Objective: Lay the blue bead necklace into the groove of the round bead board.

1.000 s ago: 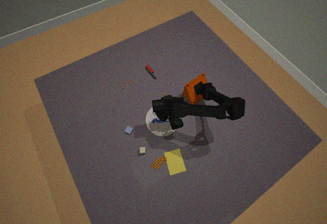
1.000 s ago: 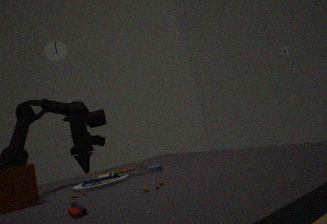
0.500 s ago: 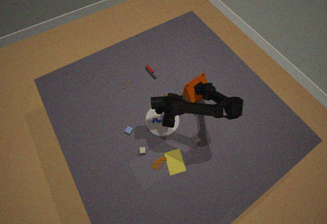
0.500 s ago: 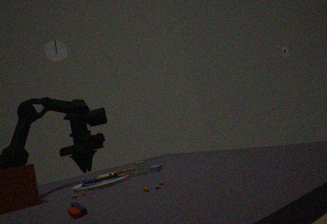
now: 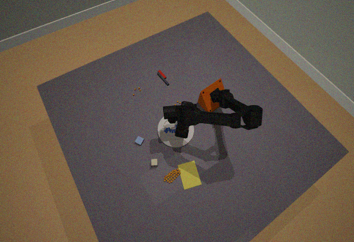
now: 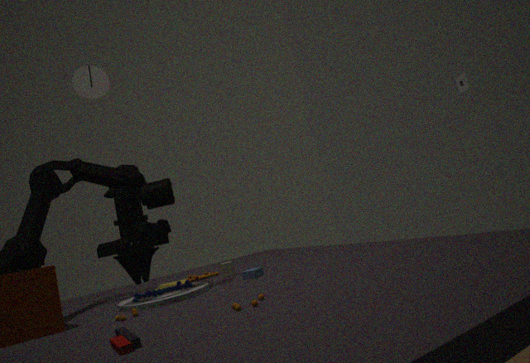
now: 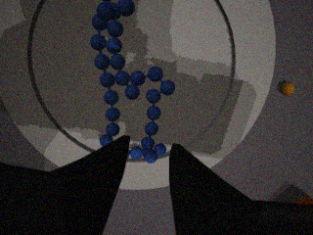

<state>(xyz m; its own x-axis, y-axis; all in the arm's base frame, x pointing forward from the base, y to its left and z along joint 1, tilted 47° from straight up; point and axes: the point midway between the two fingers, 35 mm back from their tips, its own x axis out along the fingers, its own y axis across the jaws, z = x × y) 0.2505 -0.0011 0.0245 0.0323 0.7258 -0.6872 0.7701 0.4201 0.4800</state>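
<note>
Now: the round white bead board 4 cm ahead of my gripper tip, 1 cm to the right of it and 4 cm below it. From my gripper tip the other things lie so: cream cube (24 cm ahead, 6 cm to the left, 3 cm below); then yellow sheet (13 cm ahead, 21 cm to the left, 4 cm below); then light blue cube (23 cm ahead, 8 cm to the right, 4 cm below).
</note>
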